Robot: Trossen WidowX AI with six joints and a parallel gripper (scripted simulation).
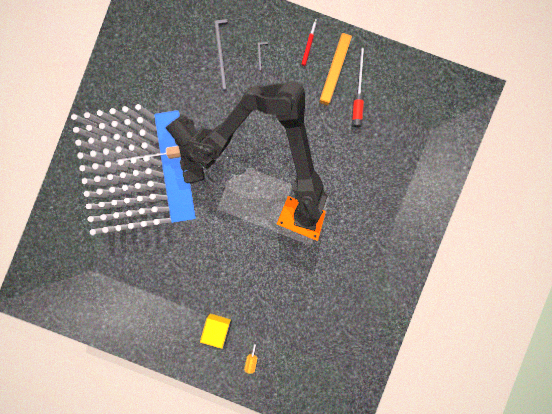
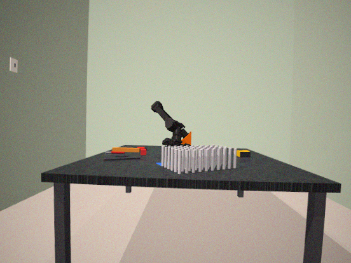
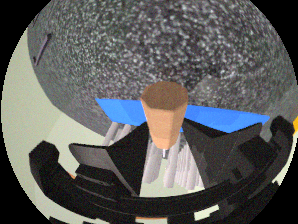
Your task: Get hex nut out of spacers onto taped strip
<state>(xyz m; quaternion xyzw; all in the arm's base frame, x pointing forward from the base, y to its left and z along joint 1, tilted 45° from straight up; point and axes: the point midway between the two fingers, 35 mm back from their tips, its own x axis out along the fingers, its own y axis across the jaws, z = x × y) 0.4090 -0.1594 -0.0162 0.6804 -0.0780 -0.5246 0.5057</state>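
Right now my gripper tip is 5 cm to the right of the blue taped strip, 3 cm above it and 2 cm short of it. The rest, counted from my gripper tip: red cube 26 cm behind, 23 cm to the right, 1 cm below; short hex key 39 cm to the right, 16 cm behind, 3 cm below; orange bar 41 cm behind, 39 cm to the right, 2 cm below.
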